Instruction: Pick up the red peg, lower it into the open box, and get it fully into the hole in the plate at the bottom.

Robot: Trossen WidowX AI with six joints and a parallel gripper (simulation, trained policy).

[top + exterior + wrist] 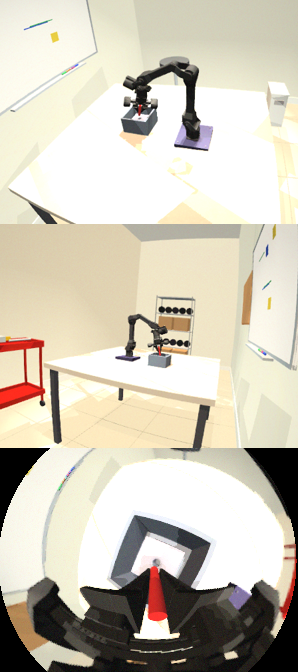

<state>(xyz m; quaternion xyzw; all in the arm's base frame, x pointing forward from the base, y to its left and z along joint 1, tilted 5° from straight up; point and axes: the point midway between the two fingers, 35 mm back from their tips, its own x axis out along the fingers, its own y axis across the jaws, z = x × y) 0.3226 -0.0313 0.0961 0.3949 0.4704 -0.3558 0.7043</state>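
My gripper tip is now 20 mm below the red peg, 10 mm to the right of it and 10 mm past it. The rest, counted from my gripper tip: pale plate: 60 mm below, 10 mm ahead; then grey box: 80 mm below, 10 mm ahead.
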